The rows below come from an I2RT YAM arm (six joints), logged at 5 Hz.
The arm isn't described. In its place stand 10 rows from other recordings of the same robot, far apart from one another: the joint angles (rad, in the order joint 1, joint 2, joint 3, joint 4, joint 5, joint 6), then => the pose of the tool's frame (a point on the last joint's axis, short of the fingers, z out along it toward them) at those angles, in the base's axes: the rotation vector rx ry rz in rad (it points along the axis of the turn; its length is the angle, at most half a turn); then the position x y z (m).
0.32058, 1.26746, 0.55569, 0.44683, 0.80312, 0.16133 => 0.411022 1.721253 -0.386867 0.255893 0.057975 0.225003
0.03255, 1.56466, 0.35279, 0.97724, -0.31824, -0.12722 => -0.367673 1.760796 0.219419 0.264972 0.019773 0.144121
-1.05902, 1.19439, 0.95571, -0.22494, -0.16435, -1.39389 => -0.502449 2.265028 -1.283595 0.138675 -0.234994 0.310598
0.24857, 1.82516, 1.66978, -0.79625, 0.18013, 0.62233 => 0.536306 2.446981 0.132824 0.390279 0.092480 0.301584
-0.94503, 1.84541, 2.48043, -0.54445, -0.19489, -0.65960 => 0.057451 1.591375 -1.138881 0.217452 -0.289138 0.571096
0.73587, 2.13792, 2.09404, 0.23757, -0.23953, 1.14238 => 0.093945 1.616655 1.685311 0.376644 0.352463 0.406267
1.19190, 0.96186, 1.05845, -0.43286, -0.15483, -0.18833 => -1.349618 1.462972 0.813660 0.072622 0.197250 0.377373
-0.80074, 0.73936, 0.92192, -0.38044, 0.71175, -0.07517 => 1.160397 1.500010 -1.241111 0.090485 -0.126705 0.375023
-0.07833, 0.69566, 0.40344, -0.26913, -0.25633, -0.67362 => -0.762885 1.974383 -0.175194 0.161251 -0.003603 0.211851
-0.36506, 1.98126, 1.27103, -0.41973, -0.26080, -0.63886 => -0.435940 2.597587 0.018855 0.373630 -0.132970 0.143291
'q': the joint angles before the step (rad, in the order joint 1, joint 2, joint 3, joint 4, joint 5, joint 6). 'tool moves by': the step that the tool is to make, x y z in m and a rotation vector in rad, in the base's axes. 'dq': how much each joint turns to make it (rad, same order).
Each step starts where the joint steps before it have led.
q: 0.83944, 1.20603, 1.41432, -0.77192, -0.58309, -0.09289
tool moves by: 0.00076, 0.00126, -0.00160, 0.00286, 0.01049, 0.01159
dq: -0.00077, 0.00419, -0.00382, 0.00419, -0.01564, 0.00190
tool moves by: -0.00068, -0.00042, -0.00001, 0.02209, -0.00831, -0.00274
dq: 0.00074, -0.01181, -0.01790, 0.03432, -0.00154, 0.01106
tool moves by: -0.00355, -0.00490, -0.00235, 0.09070, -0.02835, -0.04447
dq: 0.00001, -0.06332, -0.09349, 0.15376, 0.02137, 0.06676
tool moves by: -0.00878, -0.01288, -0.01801, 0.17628, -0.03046, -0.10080
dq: -0.00001, -0.13849, -0.23310, 0.31969, 0.06789, 0.14115
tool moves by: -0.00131, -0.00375, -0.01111, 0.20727, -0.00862, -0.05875
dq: 0.00004, -0.06063, -0.16858, 0.34026, 0.04887, 0.15373
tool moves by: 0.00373, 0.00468, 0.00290, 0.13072, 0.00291, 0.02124
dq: -0.00001, 0.02399, -0.03893, 0.20446, -0.01108, 0.10224
